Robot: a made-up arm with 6 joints. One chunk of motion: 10 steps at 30 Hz.
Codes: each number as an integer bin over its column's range. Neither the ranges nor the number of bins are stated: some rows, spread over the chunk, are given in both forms.
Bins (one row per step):
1: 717 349 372 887 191 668
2: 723 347 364 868 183 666
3: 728 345 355 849 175 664
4: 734 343 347 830 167 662
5: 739 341 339 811 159 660
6: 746 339 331 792 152 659
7: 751 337 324 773 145 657
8: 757 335 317 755 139 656
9: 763 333 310 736 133 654
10: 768 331 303 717 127 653
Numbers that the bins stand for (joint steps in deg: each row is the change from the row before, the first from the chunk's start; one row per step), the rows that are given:
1: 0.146 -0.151 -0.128 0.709 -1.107 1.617
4: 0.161 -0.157 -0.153 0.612 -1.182 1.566
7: 0.177 -0.163 -0.176 0.515 -1.250 1.524
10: 0.192 -0.169 -0.197 0.420 -1.306 1.491
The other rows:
2: 0.151 -0.153 -0.136 0.677 -1.132 1.600
3: 0.156 -0.155 -0.145 0.645 -1.157 1.583
5: 0.166 -0.159 -0.161 0.580 -1.207 1.550
6: 0.172 -0.161 -0.169 0.548 -1.228 1.541
8: 0.182 -0.165 -0.183 0.485 -1.269 1.516
9: 0.187 -0.167 -0.190 0.452 -1.287 1.499

